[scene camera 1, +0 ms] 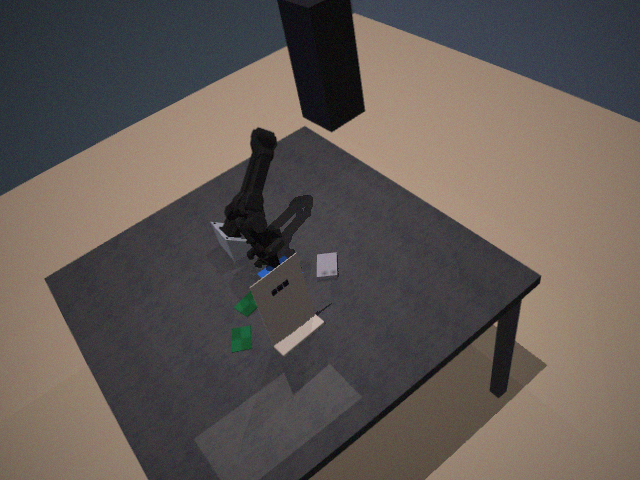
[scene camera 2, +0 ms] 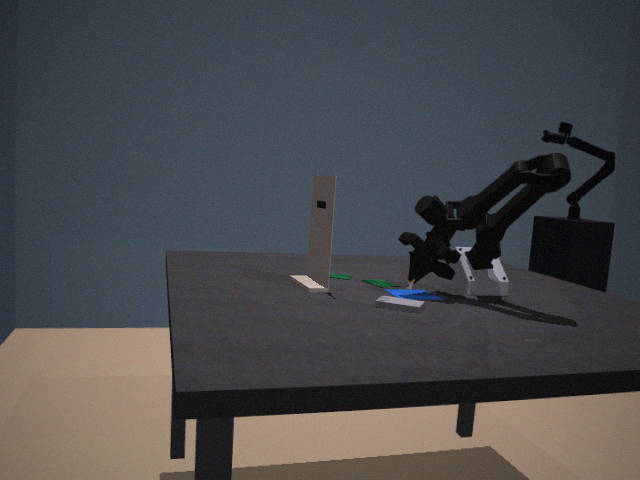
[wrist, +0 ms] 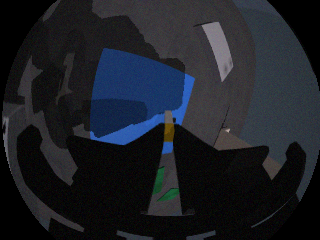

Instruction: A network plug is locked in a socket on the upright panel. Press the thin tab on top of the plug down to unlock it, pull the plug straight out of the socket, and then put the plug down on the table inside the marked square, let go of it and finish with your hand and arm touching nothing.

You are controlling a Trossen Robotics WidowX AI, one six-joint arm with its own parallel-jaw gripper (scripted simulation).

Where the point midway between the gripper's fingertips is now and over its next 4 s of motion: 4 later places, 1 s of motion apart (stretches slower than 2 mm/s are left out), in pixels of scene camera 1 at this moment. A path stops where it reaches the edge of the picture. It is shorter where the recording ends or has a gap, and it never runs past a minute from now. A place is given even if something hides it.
My gripper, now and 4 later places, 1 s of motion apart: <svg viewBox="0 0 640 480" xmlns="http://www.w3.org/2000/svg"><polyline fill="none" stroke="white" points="279,268 281,270 278,268 274,264 272,261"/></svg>
